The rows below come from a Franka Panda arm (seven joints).
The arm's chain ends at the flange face. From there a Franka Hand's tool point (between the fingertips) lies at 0.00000 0.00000 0.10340 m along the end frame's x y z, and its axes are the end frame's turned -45 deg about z.
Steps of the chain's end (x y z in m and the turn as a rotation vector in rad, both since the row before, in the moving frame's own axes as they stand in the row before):
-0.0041, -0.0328, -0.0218, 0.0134, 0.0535, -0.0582
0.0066, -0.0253, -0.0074, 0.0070, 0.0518, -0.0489
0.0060, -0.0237, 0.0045, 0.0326, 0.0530, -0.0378
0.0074, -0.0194, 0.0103, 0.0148, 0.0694, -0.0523
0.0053, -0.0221, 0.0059, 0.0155, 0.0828, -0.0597
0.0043, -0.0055, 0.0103, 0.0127, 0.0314, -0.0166
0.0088, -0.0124, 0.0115, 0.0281, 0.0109, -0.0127
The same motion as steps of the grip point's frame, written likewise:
0.0253, -0.0233, -0.0220, -0.0284, 0.0473, -0.0582
0.0269, -0.0101, -0.0075, -0.0317, 0.0416, -0.0489
0.0273, -0.0111, 0.0043, -0.0144, 0.0605, -0.0378
0.0252, -0.0047, 0.0100, -0.0386, 0.0595, -0.0523
0.0267, -0.0072, 0.0055, -0.0476, 0.0695, -0.0597
0.0102, 0.0005, 0.0102, -0.0132, 0.0312, -0.0166
0.0178, -0.0038, 0.0115, 0.0122, 0.0276, -0.0127

